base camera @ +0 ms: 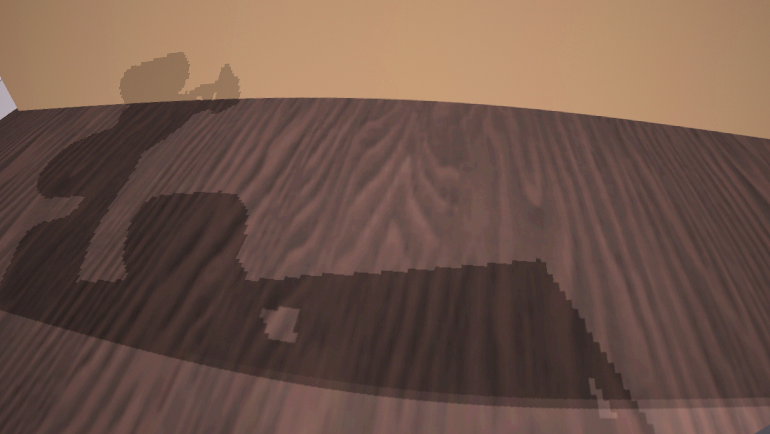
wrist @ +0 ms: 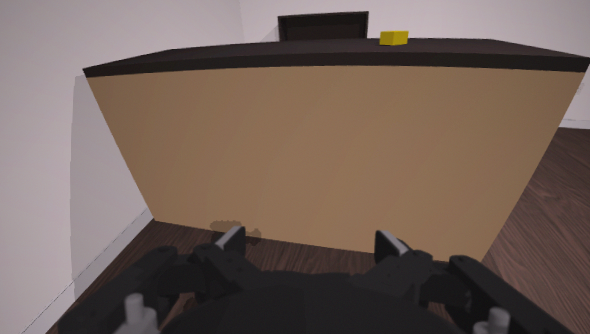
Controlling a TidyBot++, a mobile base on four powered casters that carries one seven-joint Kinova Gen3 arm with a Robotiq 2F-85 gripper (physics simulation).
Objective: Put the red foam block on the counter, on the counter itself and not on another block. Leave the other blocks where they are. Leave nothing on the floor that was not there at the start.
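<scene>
The counter (base camera: pixel 431 48) (wrist: pixel 330 145) stands ahead, with a tan front and a dark top seen nearly edge-on in the wrist view. A yellow block (wrist: pixel 394 38) sits on the counter top, right of the middle. The red foam block does not show in either view. My gripper (wrist: pixel 309 243) is open, with no object between its fingers, in front of the counter's tan side and below the level of its top.
A dark open-fronted box (wrist: pixel 323 26) stands at the back of the counter top, left of the yellow block. A white wall (wrist: pixel 35 125) runs close along the counter's left side. Wooden floor (wrist: pixel 555 200) shows to the right. The arm's shadow falls on the floor in the base view.
</scene>
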